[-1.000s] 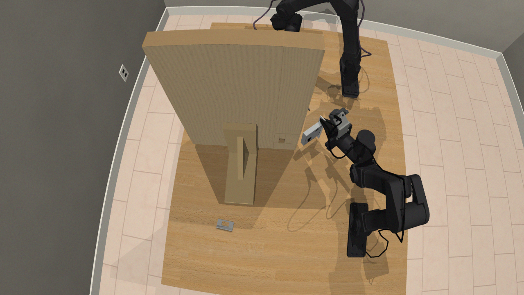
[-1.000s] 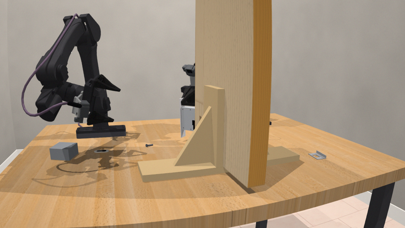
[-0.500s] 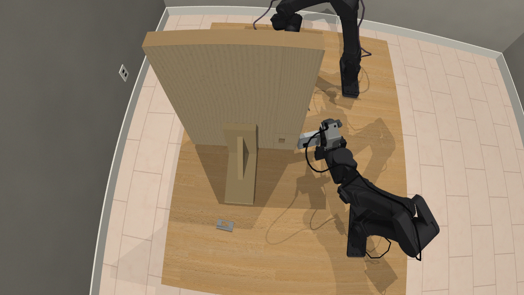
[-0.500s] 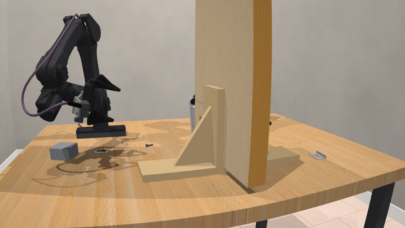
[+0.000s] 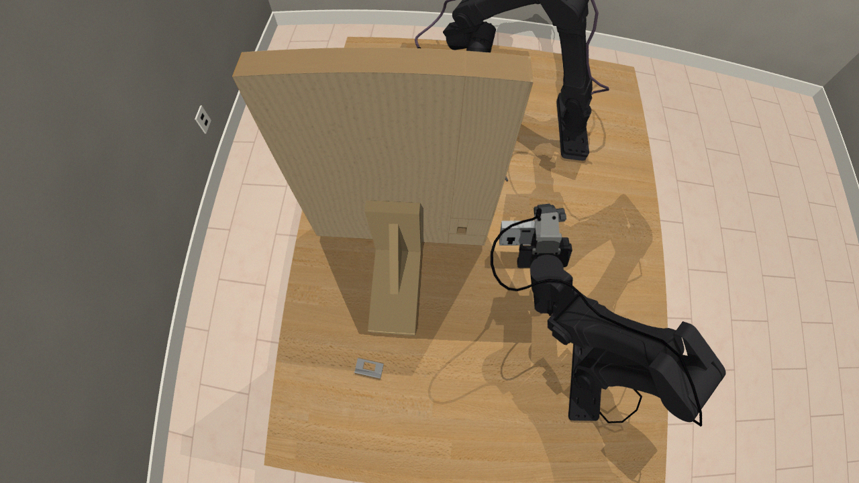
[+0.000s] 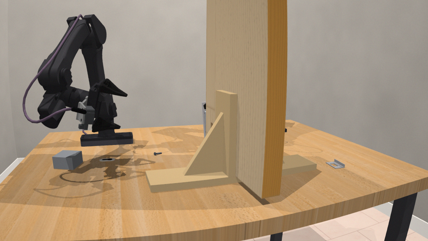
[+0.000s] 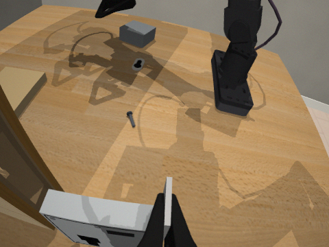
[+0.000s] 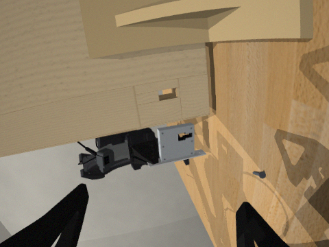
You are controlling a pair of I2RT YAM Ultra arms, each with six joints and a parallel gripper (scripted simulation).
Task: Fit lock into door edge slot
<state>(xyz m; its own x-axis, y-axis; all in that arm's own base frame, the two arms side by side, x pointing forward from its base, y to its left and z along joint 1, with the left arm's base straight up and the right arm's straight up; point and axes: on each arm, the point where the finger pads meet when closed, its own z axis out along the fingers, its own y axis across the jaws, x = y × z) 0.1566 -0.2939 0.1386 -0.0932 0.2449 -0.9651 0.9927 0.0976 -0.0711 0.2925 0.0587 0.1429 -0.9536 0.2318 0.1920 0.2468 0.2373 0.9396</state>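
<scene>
Right now the silver lock is 60 mm below my left hand, 30 mm ahead of it and 10 mm to the left of it. From my left hand the other things lie so: angled metal plate (340 mm ahead, 300 mm to the left, 140 mm below); then keyhole cover (340 mm to the right, 140 mm below, 70 mm ahead); then bolt (180 mm to the right, 140 mm below, 50 mm ahead).
</scene>
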